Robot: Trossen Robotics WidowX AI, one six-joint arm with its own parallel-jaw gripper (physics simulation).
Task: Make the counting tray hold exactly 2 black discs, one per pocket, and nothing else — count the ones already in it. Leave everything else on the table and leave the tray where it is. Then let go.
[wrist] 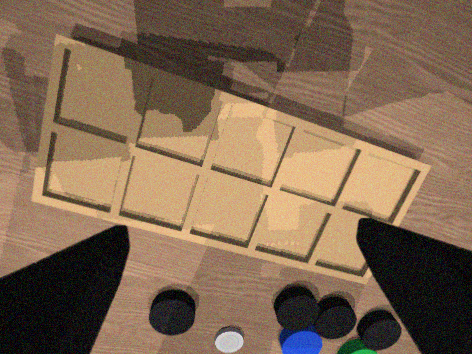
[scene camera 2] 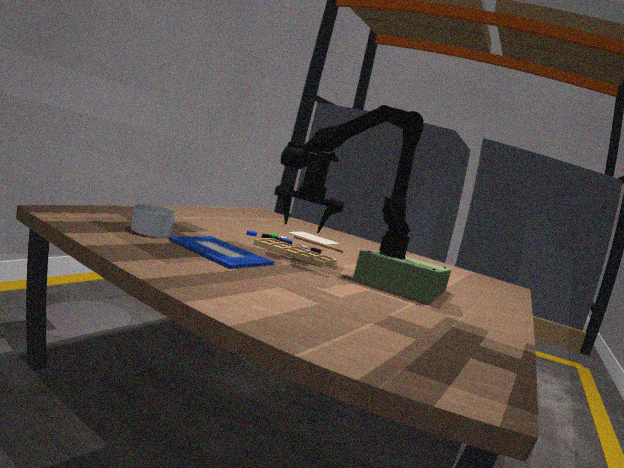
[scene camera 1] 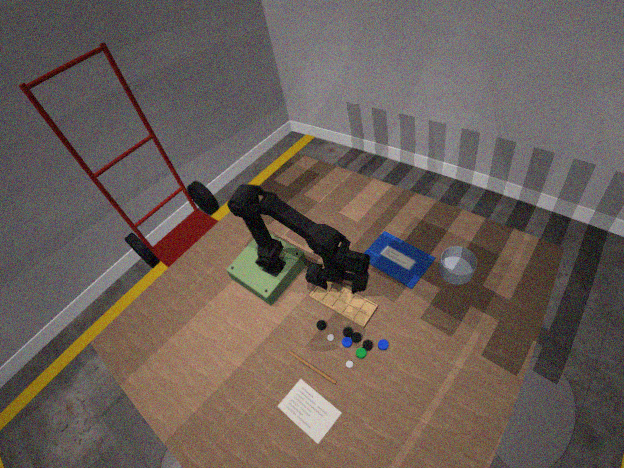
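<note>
The pale wooden counting tray (scene camera 1: 346,305) (scene camera 2: 322,260) (wrist: 160,192) lies flat on the table. Its pockets, in two rows, look empty in the wrist view; the right finger hides a little of the lower right corner. My gripper (scene camera 1: 335,286) (scene camera 2: 302,227) (wrist: 245,232) is open and empty, above the tray's disc-side edge. One black disc (scene camera 1: 321,324) (wrist: 172,312) lies alone beside the tray. Several others lie further right: a black disc (scene camera 1: 347,331) (wrist: 296,307), a second black disc (scene camera 1: 356,337) (wrist: 335,317) close against it, and another black disc (scene camera 1: 367,345) (wrist: 380,329) near the right finger.
Near the black discs lie blue discs (scene camera 1: 346,342) (scene camera 1: 383,344), a green disc (scene camera 1: 361,352) and white discs (scene camera 1: 330,337) (scene camera 1: 349,363). A thin stick (scene camera 1: 312,367) and printed paper (scene camera 1: 309,410) lie beyond. A blue flat panel (scene camera 1: 422,264) (scene camera 2: 241,259) and clear bowl (scene camera 1: 458,266) (scene camera 2: 152,220) stand opposite.
</note>
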